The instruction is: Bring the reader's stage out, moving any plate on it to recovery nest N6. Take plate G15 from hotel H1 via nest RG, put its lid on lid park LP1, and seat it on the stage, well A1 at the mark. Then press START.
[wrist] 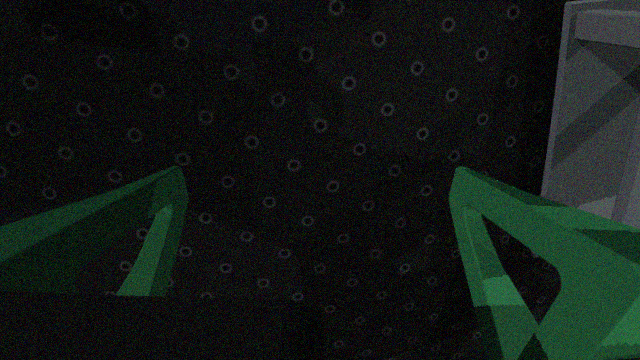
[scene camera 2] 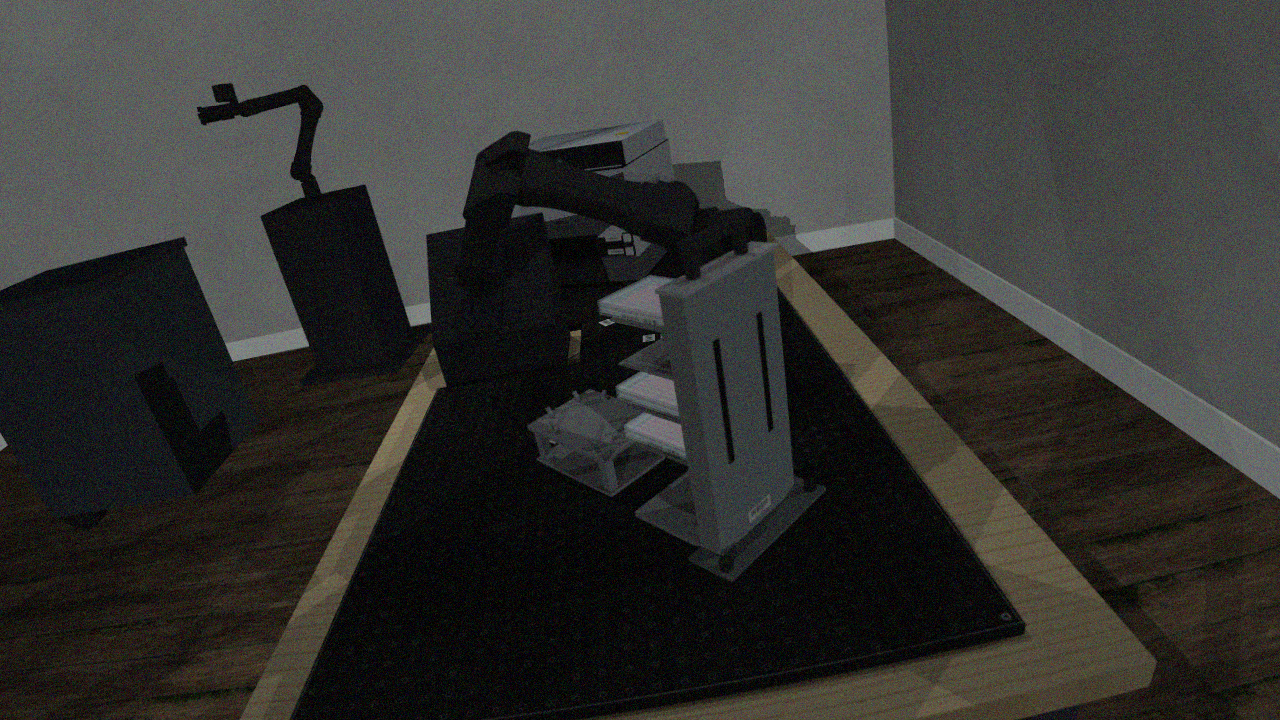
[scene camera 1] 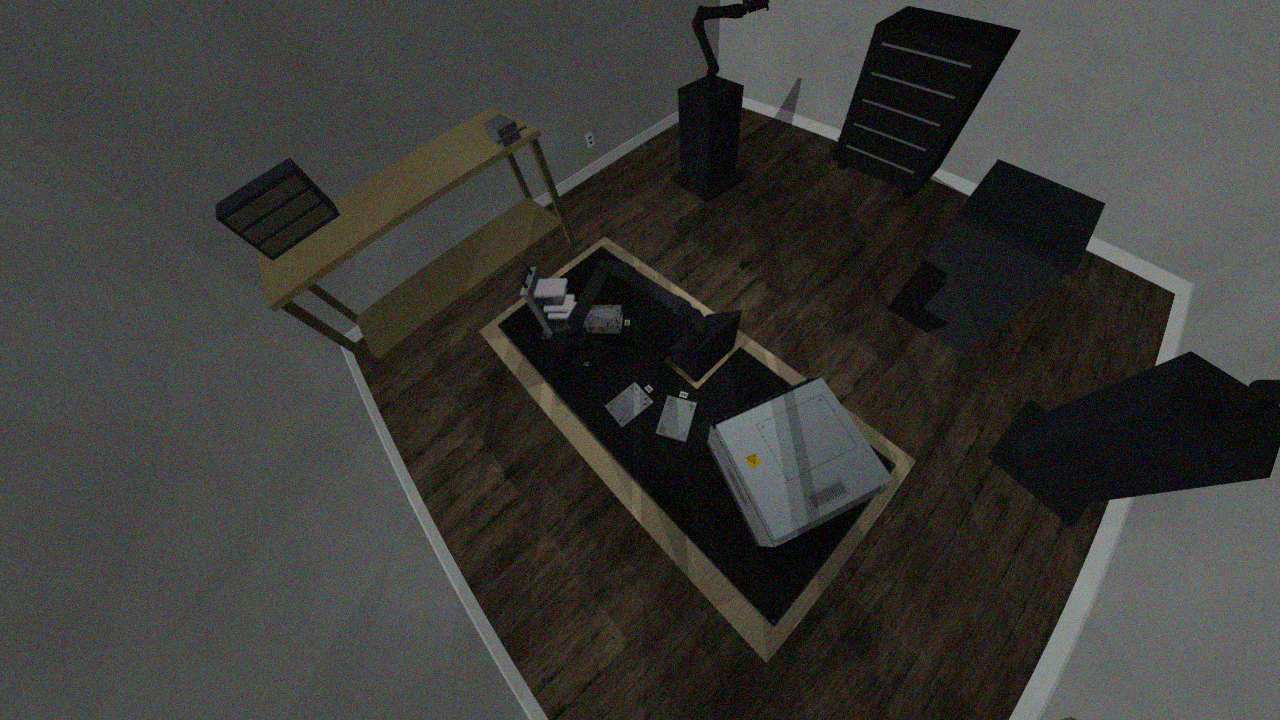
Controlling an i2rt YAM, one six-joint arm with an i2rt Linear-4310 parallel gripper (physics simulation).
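Pixels of known places: gripper, fingertip midpoint: point(wrist: 318, 181) point(scene camera 1: 586, 353); arm's base, origin of the base link: point(scene camera 2: 484, 283) point(scene camera 1: 702, 329).
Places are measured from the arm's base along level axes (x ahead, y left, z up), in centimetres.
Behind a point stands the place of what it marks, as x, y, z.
My gripper point(wrist: 318, 181) @[40.4, -28.0, -9.5] is open, its green fingers wide apart over the black perforated board, with nothing between them. The grey hotel point(scene camera 1: 537, 304) @[45.1, -52.8, 5.9] point(scene camera 2: 729, 394) @[42.0, -60.6, 2.5] stands at one end of the board and holds a pinkish-white plate point(scene camera 1: 550, 288) @[37.2, -51.2, 11.1] point(scene camera 2: 633, 300) @[33.3, -52.9, 11.1] high up and two more plates lower down. Their labels are unreadable. A clear raised stand point(scene camera 1: 604, 319) @[24.3, -37.9, -9.8] point(scene camera 2: 581, 429) @[21.9, -42.3, -9.8] is beside the hotel. Two flat grey pads point(scene camera 1: 629, 403) @[39.1, 0.0, -14.8] point(scene camera 1: 676, 419) @[28.9, 17.5, -14.6] lie mid-board; I cannot tell which is which nest or park. The reader point(scene camera 1: 805, 456) @[15.0, 57.3, 17.5] point(scene camera 2: 646, 152) @[31.5, 49.6, 12.0] is at the other end. Its stage and START button cannot be made out.
A grey walled fixture point(wrist: 585, 125) @[27.2, -38.4, -15.3] stands right of my fingers in the wrist view. My arm's dark base block point(scene camera 1: 711, 344) @[4.4, 9.4, 4.9] point(scene camera 2: 492, 308) @[1.4, -3.8, -3.9] is at the board's long edge, and the arm reaches across toward the hotel. A wooden bench point(scene camera 1: 393, 192) and another arm's pedestal point(scene camera 1: 708, 134) point(scene camera 2: 335, 277) stand beyond the table.
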